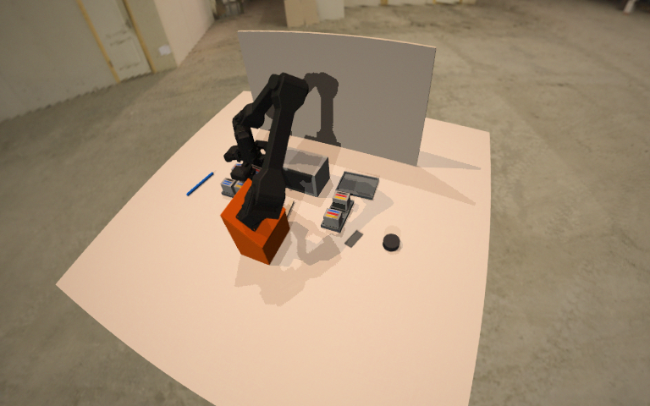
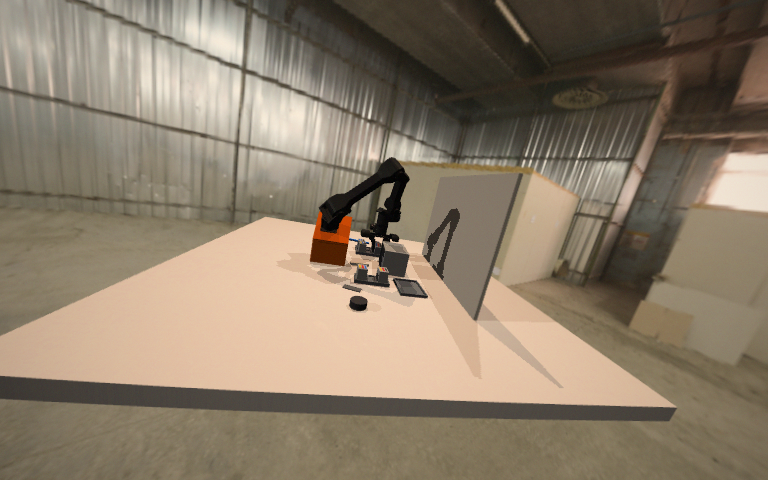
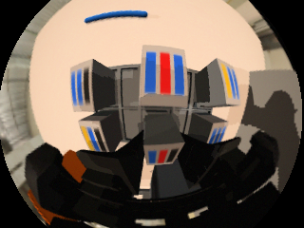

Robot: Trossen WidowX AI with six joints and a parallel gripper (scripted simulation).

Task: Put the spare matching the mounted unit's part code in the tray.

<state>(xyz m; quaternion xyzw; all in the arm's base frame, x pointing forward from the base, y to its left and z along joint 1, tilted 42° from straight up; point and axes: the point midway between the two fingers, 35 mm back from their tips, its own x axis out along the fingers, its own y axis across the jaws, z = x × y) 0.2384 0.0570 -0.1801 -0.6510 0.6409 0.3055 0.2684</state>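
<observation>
Now: the dark flat tray 35 cm to the right of my gripper tip, 9 cm ahead of it and 1 cm below it. Also, from my gripper tip: blue pen 21 cm to the left, 9 cm behind, 1 cm below; then mounted unit 16 cm to the right, 5 cm ahead, 3 cm above; then tall grey panel 28 cm ahead, 21 cm above, 18 cm to the right.
</observation>
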